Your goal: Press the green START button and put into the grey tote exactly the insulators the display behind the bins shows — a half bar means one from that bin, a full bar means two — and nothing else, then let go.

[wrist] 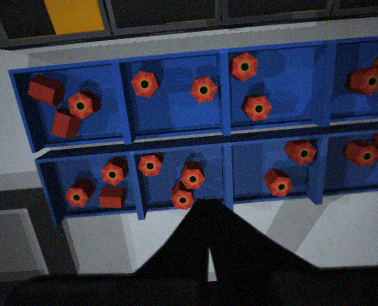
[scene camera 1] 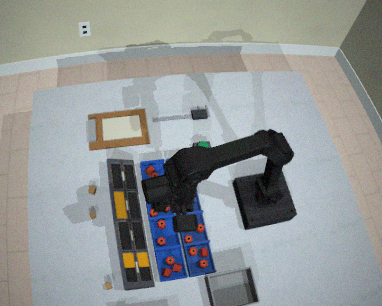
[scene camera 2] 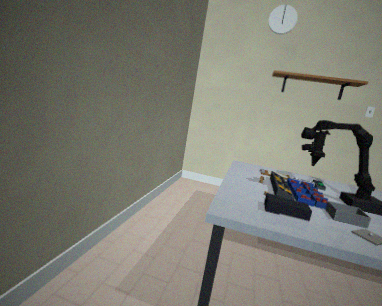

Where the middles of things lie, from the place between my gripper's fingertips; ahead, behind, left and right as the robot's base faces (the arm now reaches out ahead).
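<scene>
The brown board with cream pad (scene camera 1: 109,130) is 16 cm ahead of my hand, 42 cm to the right of it and 19 cm below it; going by their middles, it is the farthest from my hand of the things named here. I see the dark box (scene camera 2: 275,204) 15 cm ahead of my hand as well, though 38 cm to the left of it and 17 cm below it. And then there is the grey tote (scene camera 2: 339,212): my hand is 15 cm past it, 17 cm above it and 25 cm to the right of it. Going by their middles, the tote is the nearest to my hand of the things named here.
</scene>
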